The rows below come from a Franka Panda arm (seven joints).
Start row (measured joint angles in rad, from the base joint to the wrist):
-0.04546, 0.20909, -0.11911, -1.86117, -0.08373, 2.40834, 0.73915
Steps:
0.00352, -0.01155, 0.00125, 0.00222, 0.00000, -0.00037, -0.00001
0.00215, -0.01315, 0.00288, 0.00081, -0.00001, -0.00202, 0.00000
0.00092, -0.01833, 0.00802, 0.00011, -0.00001, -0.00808, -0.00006
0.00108, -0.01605, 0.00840, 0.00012, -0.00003, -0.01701, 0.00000
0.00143, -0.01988, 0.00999, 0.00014, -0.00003, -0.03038, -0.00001
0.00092, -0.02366, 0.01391, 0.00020, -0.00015, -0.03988, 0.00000
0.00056, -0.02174, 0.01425, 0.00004, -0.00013, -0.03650, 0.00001
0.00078, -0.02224, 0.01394, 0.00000, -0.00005, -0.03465, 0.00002
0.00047, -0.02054, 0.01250, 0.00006, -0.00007, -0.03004, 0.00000
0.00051, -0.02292, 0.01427, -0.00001, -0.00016, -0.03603, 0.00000
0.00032, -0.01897, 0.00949, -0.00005, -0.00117, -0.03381, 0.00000
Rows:
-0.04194, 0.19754, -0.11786, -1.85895, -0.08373, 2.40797, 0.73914
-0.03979, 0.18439, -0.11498, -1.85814, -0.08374, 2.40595, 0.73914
-0.03887, 0.16606, -0.10696, -1.85803, -0.08375, 2.39787, 0.73908
-0.03779, 0.15001, -0.09856, -1.85791, -0.08378, 2.38086, 0.73908
-0.03636, 0.13013, -0.08857, -1.85777, -0.08381, 2.35048, 0.73907
-0.03544, 0.10647, -0.07466, -1.85757, -0.08396, 2.31060, 0.73907
-0.03488, 0.08473, -0.06041, -1.85753, -0.08409, 2.27410, 0.73908
-0.03410, 0.06249, -0.04647, -1.85753, -0.08414, 2.23945, 0.73910
-0.03363, 0.04195, -0.03397, -1.85747, -0.08421, 2.20941, 0.73910
-0.03312, 0.01903, -0.01970, -1.85748, -0.08437, 2.17338, 0.73910
-0.03280, 0.00006, -0.01021, -1.85753, -0.08554, 2.13957, 0.73910

